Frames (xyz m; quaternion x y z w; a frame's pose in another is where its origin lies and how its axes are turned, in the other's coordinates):
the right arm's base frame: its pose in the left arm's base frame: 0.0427 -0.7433 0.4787 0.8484 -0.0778 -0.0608 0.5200
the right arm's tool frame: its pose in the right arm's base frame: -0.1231 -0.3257 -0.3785 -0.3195 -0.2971 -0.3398 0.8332
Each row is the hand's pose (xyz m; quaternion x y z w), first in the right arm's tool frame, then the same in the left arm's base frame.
Working: the right arm's tool frame: its pose in the left arm's base frame: 0.0141 -0.2433 0.3620 0.5491 0.0884 -0.5043 0.6606

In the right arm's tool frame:
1: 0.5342 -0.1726 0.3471 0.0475 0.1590 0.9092 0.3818
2: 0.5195 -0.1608 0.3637 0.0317 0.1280 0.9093 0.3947
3: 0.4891 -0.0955 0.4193 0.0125 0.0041 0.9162 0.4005
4: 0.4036 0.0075 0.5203 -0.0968 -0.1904 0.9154 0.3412
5: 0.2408 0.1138 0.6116 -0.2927 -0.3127 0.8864 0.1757
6: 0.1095 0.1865 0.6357 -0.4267 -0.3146 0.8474 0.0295
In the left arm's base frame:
1: -0.0152 -0.8108 0.0262 0.4016 -0.3844 0.4912 0.6706
2: -0.0204 -0.8172 0.0499 0.3826 -0.3959 0.4691 0.6905
3: -0.0094 -0.8525 0.1331 0.3112 -0.4713 0.4044 0.7194
4: -0.0156 -0.8976 0.2945 0.1083 -0.5495 0.3366 0.7570
5: -0.0518 -0.8912 0.5061 -0.1762 -0.5302 0.3511 0.7514
6: -0.0693 -0.8443 0.6496 -0.3494 -0.4554 0.4098 0.7089

